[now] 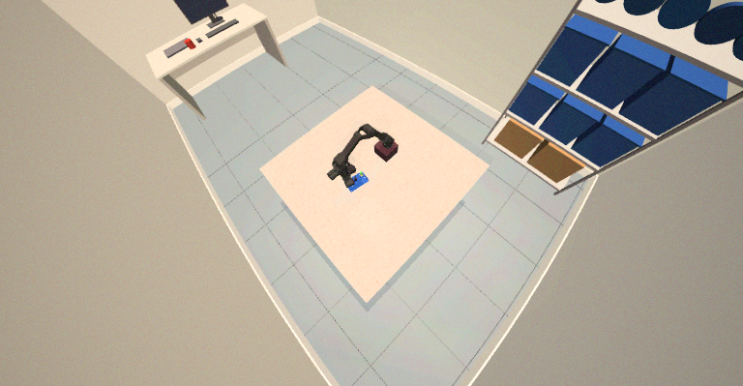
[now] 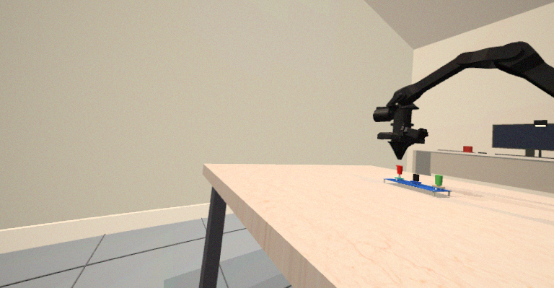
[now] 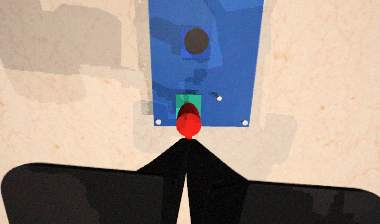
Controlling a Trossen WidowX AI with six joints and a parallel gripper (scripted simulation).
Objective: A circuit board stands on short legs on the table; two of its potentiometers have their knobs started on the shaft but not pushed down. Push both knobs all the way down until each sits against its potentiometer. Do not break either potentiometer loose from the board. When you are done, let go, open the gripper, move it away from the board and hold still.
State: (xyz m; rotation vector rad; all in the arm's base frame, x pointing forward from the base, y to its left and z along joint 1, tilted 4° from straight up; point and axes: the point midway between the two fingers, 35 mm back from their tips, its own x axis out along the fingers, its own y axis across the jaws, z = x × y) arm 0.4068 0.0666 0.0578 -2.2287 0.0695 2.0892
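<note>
The red knob is 40 mm below my gripper tip. Round my gripper tip: green knob: 120 mm behind, 50 mm below, 10 mm to the right.
</note>
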